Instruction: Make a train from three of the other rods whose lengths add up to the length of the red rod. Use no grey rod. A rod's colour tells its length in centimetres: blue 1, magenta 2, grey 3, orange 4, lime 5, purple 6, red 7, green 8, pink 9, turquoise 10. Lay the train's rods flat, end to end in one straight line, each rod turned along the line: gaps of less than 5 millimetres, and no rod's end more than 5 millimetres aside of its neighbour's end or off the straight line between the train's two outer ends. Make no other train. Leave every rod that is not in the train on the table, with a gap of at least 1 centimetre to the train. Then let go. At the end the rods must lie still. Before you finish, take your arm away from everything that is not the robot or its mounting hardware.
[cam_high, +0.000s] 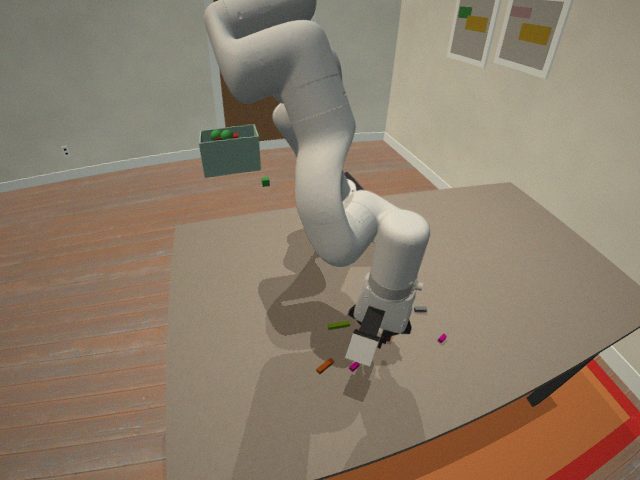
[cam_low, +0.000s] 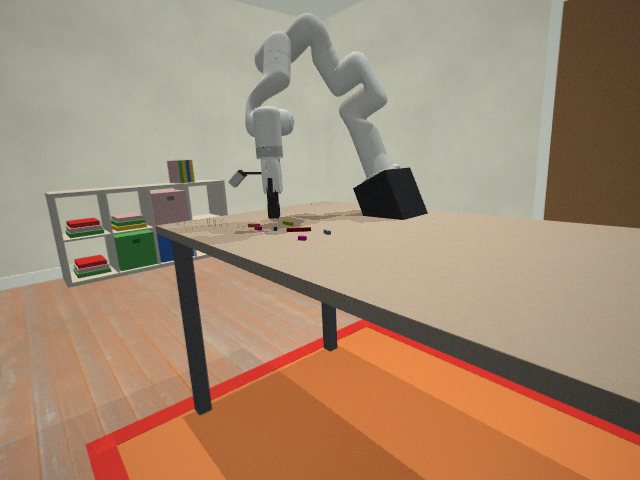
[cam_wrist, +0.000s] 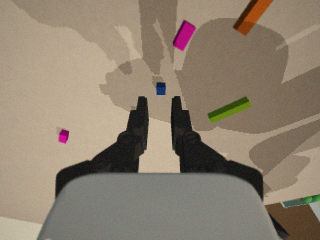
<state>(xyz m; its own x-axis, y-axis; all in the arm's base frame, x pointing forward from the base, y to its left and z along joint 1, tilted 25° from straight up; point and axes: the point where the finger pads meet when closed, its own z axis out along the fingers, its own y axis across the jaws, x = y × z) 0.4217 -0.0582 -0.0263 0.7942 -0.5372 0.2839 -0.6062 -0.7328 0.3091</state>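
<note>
The blue rod lies 5 cm below my hand. The rest, counted from my hand: red rod 4 cm behind, 7 cm to the left, 5 cm below; lime rod 8 cm behind, 5 cm to the right, 5 cm below; orange rod 1 cm ahead, 11 cm to the right, 5 cm below.
</note>
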